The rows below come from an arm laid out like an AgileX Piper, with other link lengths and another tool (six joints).
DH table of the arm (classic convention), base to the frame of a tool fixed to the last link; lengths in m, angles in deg. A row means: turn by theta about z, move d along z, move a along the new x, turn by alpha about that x. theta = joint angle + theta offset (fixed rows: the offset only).
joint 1: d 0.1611  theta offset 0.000  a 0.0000  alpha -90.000
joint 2: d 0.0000  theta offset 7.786  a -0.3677  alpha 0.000
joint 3: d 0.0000  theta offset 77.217  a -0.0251  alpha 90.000
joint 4: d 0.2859  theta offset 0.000  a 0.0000  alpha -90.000
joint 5: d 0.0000  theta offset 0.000  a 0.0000  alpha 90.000
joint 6: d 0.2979  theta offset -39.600  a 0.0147  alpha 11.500
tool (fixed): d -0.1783  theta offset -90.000  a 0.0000  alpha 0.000
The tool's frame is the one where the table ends.
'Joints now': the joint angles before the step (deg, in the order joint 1, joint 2, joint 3, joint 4, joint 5, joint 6). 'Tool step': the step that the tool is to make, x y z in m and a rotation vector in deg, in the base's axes. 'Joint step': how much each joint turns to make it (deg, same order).
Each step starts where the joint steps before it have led.
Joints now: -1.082 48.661 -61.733 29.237 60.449 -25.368
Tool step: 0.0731 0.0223 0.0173 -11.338 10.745 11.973
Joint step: 12.234 17.870 -15.610 -10.528 9.749 1.363
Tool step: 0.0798 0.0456 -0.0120 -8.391 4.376 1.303
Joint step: 9.279 15.430 -11.699 -10.878 1.315 6.911
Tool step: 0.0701 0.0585 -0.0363 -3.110 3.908 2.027
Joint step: 5.077 14.619 -10.040 -2.769 -0.079 2.935
